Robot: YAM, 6 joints.
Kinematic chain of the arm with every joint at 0, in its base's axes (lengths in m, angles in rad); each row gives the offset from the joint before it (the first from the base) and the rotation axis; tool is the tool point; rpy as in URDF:
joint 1: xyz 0 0 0.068 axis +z
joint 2: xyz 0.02 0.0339 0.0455 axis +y
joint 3: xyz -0.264 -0.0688 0 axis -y
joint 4: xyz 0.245 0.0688 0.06 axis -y
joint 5: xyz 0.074 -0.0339 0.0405 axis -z
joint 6: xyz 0.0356 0 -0.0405 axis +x
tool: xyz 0 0 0 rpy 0 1.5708 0
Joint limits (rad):
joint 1: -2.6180..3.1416
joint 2: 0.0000..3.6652
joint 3: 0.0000..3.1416
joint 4: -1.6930..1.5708
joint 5: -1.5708..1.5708
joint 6: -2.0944..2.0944
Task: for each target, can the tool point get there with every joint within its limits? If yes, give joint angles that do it. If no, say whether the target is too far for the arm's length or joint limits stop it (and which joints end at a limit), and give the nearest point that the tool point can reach.
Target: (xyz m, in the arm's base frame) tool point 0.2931 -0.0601 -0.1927
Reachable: yes | joints -0.1013 3.1669 1.6935 -0.9458 1.0088 0.2183
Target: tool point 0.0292 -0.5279 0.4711
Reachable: yes | joints -1.5321 2.4183 2.6865 0.3186 -0.2491 0.5229
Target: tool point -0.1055 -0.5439 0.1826
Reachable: yes | joints -1.7162 2.5190 1.8075 1.0171 0.8001 1.4035
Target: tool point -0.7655 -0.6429 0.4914
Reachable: no: too far | nearest point -0.4624 -0.3884 0.3387 | short by 0.424 m
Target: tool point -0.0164 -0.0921 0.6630
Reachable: yes | joints -1.6300 1.1416 1.8966 0.3807 0.3128 1.5959
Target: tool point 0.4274 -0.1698 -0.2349
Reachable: yes | joints -0.3190 3.3411 2.0032 0.5081 0.8705 -1.2550
